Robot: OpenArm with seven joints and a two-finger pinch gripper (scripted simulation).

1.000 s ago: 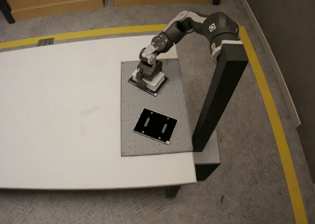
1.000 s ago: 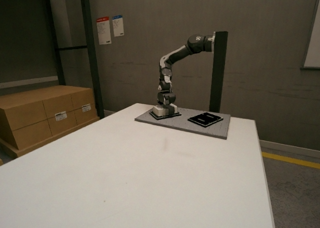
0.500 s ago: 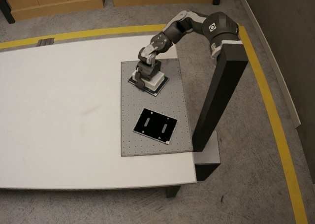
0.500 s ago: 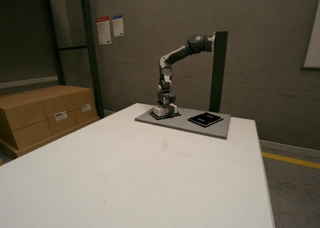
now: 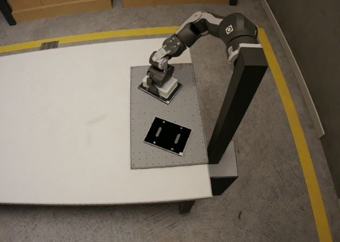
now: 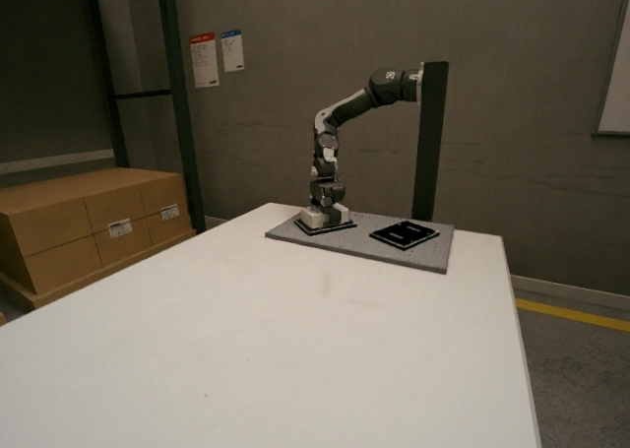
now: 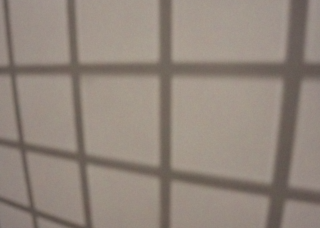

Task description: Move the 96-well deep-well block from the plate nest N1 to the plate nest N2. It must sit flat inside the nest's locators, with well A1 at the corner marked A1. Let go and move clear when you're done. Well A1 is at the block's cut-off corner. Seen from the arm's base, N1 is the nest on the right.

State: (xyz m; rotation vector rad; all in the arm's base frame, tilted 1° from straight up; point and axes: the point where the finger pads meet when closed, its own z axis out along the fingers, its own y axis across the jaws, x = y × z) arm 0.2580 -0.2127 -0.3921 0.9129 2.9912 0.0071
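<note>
Now: the white deep-well block 1 cm above my hand. From my hand the other things lie so: nest (24 cm to the left, 3 cm behind, 1 cm below).
</note>
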